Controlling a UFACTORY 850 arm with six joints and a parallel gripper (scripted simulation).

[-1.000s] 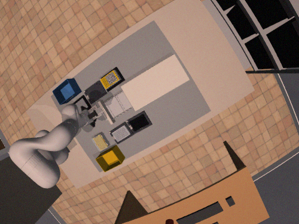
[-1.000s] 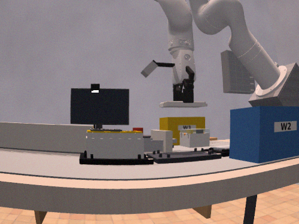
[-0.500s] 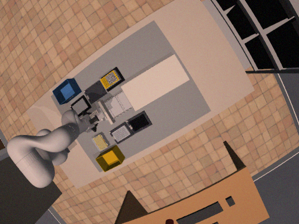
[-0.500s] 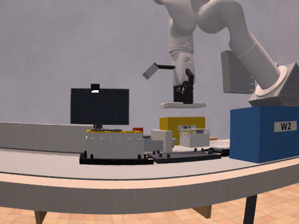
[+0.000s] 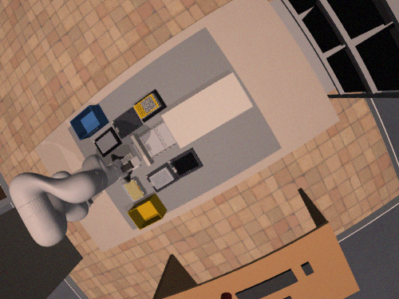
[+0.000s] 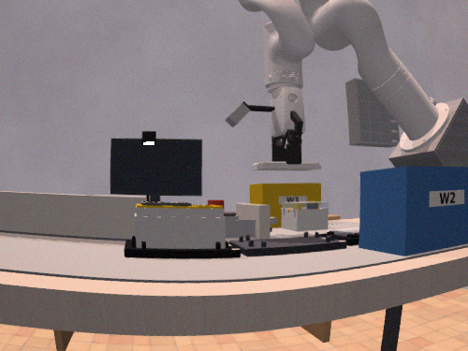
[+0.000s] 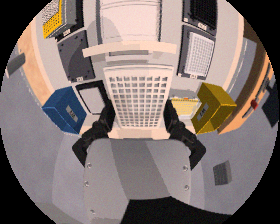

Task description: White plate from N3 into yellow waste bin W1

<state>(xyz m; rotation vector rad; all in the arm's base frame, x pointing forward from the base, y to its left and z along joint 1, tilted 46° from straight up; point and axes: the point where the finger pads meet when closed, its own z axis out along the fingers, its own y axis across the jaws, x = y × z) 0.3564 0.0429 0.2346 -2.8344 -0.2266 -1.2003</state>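
Now: hand 32 cm to the left of the yellow bin W1, 12 cm above it and 3 cm past it. Also, from my hand: yellow tip box 25 cm to the left, 19 cm ahead, 11 cm below; white plate 1 cm below; drawer 17 cm ahead, 14 cm below, 6 cm to the left.
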